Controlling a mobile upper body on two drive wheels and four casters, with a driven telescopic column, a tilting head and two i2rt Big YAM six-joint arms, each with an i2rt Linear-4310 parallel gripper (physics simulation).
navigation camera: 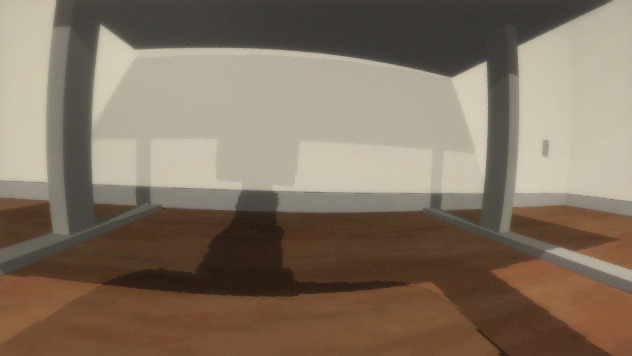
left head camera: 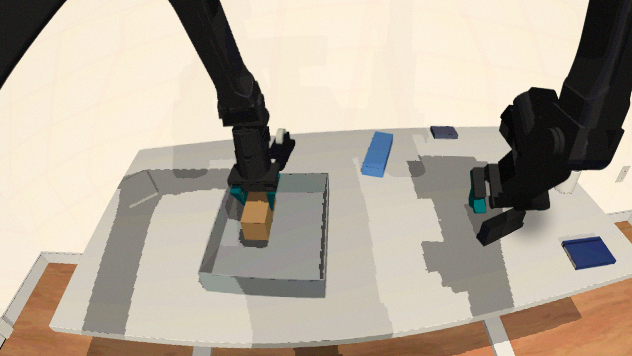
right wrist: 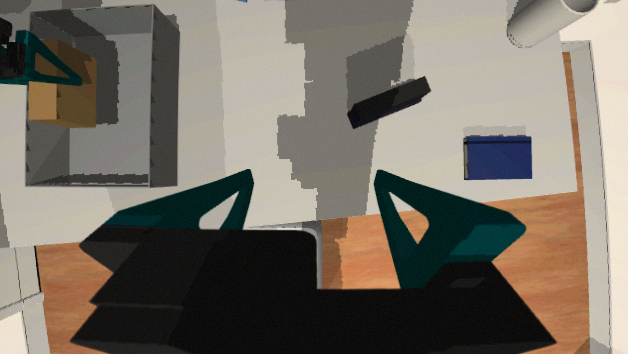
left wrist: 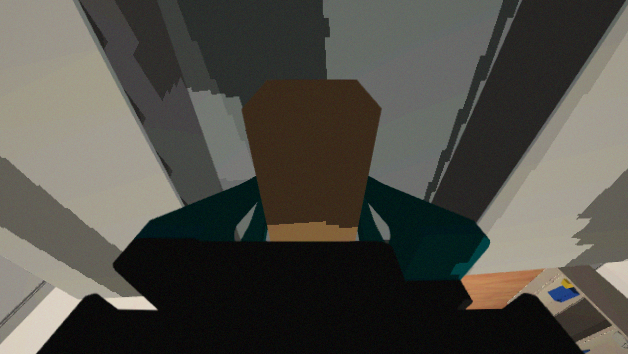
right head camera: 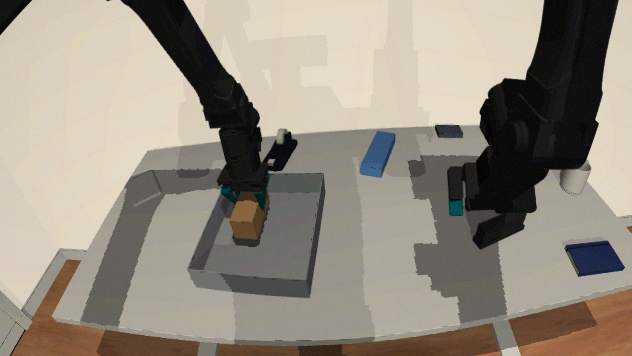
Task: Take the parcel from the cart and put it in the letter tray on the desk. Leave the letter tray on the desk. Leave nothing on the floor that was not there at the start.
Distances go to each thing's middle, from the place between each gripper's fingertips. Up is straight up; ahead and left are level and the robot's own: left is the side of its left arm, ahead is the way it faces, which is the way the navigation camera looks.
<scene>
Now: the grey letter tray [left head camera: 293,262] 420 mm to the left of my right hand, 200 mm below it and 150 mm ahead of it. The rest, counted from my right hand: brown parcel [right head camera: 246,220] (440 mm to the left, 160 mm ahead, 150 mm below); then light blue box [right head camera: 374,163] (480 mm ahead, 210 mm below, 150 mm to the left).
My left hand is 2 cm past the grey letter tray, 2 cm to the left of it and 4 cm above it. From my left hand the other things lie so: brown parcel (1 cm behind); light blue box (32 cm ahead, 29 cm to the right, 6 cm below).
</scene>
